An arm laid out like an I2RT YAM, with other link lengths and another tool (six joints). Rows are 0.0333 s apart.
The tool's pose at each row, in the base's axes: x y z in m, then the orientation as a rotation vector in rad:
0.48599, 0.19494, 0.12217, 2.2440, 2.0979, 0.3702
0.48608, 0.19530, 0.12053, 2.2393, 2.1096, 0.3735
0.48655, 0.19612, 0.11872, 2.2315, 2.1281, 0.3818
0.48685, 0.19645, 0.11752, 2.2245, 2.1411, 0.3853
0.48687, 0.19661, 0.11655, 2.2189, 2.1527, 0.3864
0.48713, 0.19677, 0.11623, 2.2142, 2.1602, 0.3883
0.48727, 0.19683, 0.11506, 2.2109, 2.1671, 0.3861
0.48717, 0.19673, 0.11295, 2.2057, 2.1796, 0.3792
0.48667, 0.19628, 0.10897, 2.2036, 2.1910, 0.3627
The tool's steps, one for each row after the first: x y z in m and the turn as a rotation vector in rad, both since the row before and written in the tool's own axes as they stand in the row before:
0.00013, -0.00026, 0.00166, 0.0029, 0.0054, -0.0069
0.00057, 0.00005, 0.00196, 0.0034, 0.0101, -0.0110
0.00015, 0.00004, 0.00127, 0.0025, 0.0053, -0.0085
0.00001, -0.00018, 0.00097, 0.0033, 0.0039, -0.0073
0.00011, 0.00019, 0.00039, 0.0012, 0.0027, -0.0052
-0.00013, -0.00009, 0.00117, 0.0030, 0.0008, -0.0044
-0.00044, -0.00049, 0.00201, 0.0070, 0.0003, -0.0075
-0.00108, -0.00120, 0.00370, 0.0114, -0.0041, -0.0056

